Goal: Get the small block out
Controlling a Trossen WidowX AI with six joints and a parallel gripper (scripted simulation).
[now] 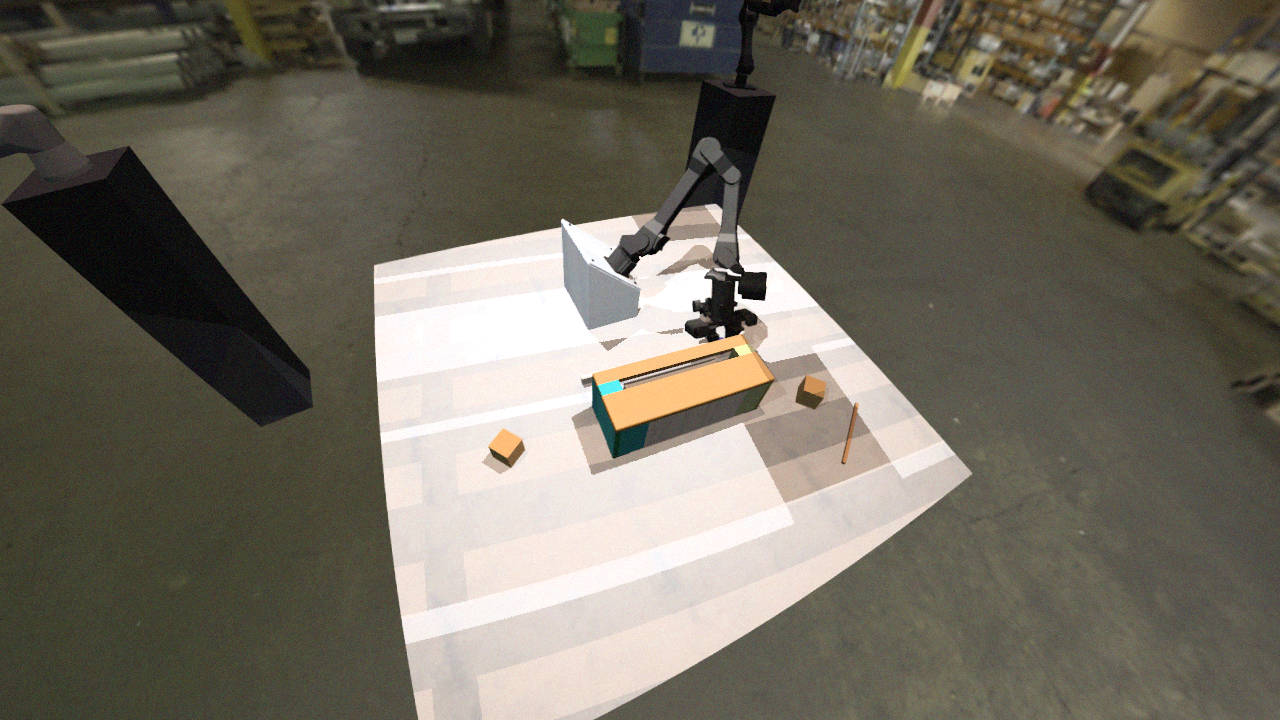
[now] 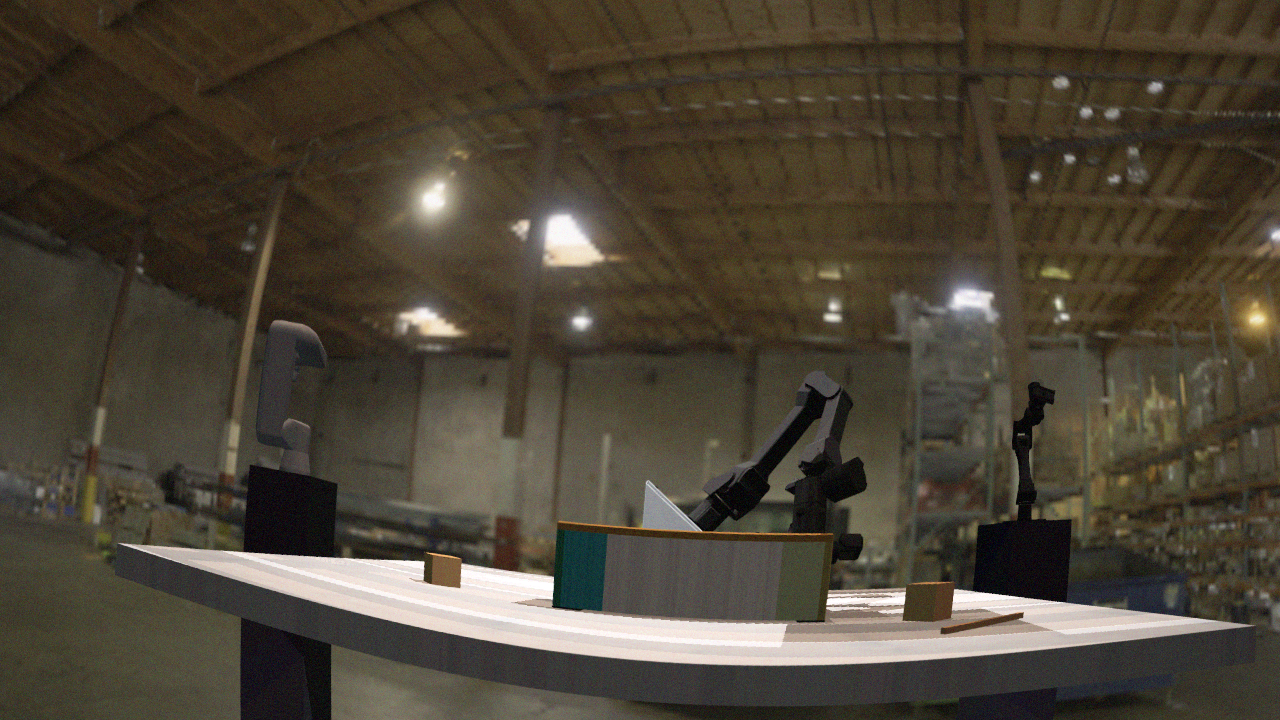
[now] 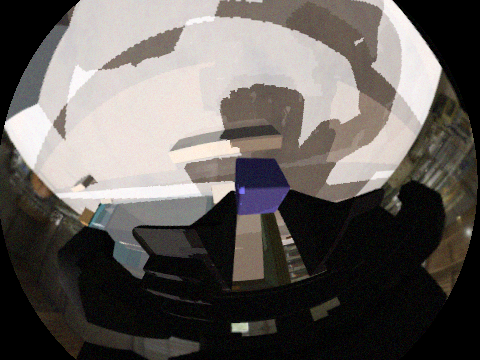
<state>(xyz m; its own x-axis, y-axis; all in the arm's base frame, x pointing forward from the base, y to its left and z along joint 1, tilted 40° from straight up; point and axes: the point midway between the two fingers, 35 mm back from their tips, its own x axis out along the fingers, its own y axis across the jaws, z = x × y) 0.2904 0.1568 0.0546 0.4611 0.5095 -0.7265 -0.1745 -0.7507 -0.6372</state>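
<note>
The blue-purple block is 20 mm behind my gripper tip and 10 mm above it. Round my gripper tip: long box 30 mm ahead, 180 mm to the right, 30 mm above; then thin orange stick 350 mm ahead, 170 mm to the left, 30 mm below.
</note>
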